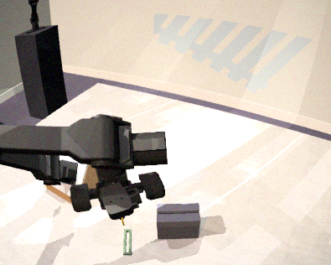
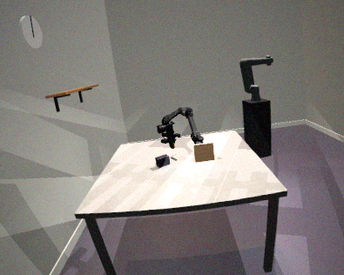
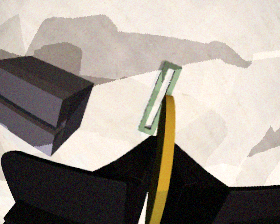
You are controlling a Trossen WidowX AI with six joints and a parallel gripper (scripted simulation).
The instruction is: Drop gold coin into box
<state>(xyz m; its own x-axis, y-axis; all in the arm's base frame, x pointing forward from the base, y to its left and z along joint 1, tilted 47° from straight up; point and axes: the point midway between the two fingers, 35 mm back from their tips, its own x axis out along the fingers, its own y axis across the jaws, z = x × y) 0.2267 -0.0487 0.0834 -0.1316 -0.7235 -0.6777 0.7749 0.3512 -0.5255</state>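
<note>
The gold coin is 20 mm above my gripper tip.
</note>
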